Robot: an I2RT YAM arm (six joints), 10 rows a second.
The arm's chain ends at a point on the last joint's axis. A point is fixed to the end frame.
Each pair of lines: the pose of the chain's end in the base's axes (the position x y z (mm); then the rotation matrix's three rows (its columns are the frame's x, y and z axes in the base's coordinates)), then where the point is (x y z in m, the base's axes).
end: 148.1 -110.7 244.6; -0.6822 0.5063 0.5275; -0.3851 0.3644 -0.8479; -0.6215 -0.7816 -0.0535
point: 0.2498 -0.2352 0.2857
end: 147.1 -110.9 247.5; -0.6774 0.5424 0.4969; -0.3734 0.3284 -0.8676; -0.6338 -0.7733 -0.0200
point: 0.2428 -0.2381 0.2943
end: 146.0 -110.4 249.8; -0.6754 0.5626 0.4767; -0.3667 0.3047 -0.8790; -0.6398 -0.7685 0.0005
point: 0.2380 -0.2391 0.2999
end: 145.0 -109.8 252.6; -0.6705 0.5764 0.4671; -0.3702 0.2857 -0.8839; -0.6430 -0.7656 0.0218
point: 0.2349 -0.2386 0.3061
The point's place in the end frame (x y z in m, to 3 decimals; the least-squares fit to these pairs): -0.047 -0.026 0.157
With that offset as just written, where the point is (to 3 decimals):
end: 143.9 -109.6 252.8; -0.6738 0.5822 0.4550; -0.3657 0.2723 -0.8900; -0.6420 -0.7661 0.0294
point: 0.232 -0.239 0.308
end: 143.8 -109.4 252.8; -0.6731 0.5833 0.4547; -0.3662 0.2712 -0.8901; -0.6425 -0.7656 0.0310
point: 0.232 -0.239 0.308
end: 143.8 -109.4 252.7; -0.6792 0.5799 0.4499; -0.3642 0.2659 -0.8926; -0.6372 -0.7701 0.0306
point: 0.231 -0.239 0.307
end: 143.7 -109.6 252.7; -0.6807 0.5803 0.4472; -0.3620 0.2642 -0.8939; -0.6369 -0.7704 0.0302
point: 0.231 -0.240 0.307
